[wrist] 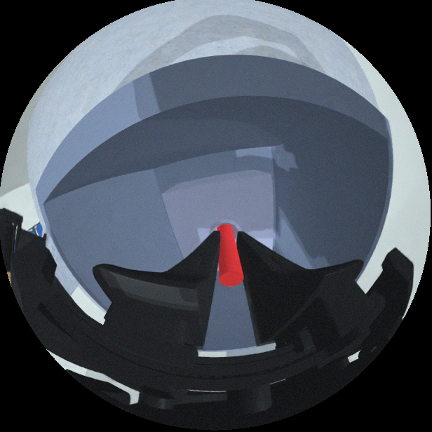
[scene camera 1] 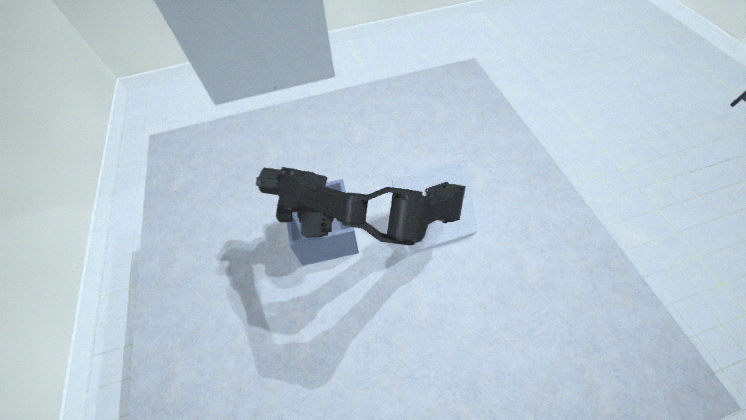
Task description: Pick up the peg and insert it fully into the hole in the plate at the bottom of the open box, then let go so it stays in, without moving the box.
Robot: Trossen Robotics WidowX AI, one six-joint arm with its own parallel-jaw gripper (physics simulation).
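Seen in the pictures: arm's base, origin of the base link: (scene camera 1: 439,196).
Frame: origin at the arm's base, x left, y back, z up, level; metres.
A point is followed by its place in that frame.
Observation:
The red peg (wrist: 230,257) is between the fingertips in the wrist view, its far end pointing down into the box. My gripper (wrist: 227,236) is shut on the peg. The open blue-grey box (scene camera 1: 326,248) @[x 0.022, y -0.320, z -0.042 m] (wrist: 100,215) stands under the gripper, with the arm covering part of it in the scene view. The light purple-grey plate (wrist: 220,197) lies at the box's bottom. The rim of the hole (wrist: 226,224) shows right at the peg's far end, and the peg hides most of the hole. Whether the tip is in the hole or above it I cannot tell. The peg does not show in the scene view.
The black arm (scene camera 1: 404,216) @[x 0.176, y -0.181, z 0.297 m] reaches over the box from a pale slab (scene camera 1: 469,208) @[x 0.042, y 0.075, z -0.038 m] on the right. The box walls stand around the fingers. A large grey block (scene camera 1: 261,46) is at the back left. The grey mat (scene camera 1: 469,313) @[x 0.280, y -0.029, z -0.117 m] lies under the box.

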